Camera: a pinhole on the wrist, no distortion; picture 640 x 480 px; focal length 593.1 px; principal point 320.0 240.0 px. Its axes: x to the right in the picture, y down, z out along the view. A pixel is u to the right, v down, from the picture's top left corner.
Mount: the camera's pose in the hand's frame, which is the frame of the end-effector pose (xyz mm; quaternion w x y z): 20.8 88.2 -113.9 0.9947 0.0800 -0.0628 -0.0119
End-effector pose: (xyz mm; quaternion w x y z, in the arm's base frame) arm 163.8 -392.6 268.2 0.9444 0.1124 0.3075 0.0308
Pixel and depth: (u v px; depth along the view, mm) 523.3 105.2 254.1
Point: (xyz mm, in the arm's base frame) 303.8 -421.0 330.1
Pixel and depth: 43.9 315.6 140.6
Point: 125.8 -320.5 338.1
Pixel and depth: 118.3 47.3 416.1
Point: 171.3 -567.1 543.5
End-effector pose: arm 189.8 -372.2 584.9 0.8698 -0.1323 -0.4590 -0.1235
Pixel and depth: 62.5 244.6 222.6
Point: 81.9 -276.5 542.6
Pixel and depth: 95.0 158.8 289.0
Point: 9.3 -302.4 561.2
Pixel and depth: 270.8 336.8 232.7
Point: 114.8 -245.4 615.7
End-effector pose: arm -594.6 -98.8 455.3 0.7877 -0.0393 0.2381 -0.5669
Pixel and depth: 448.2 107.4 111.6
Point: -550.1 -109.2 425.3
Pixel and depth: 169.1 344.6 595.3
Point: -358.0 26.0 901.3
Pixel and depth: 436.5 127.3 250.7
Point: -531.0 -159.8 557.9
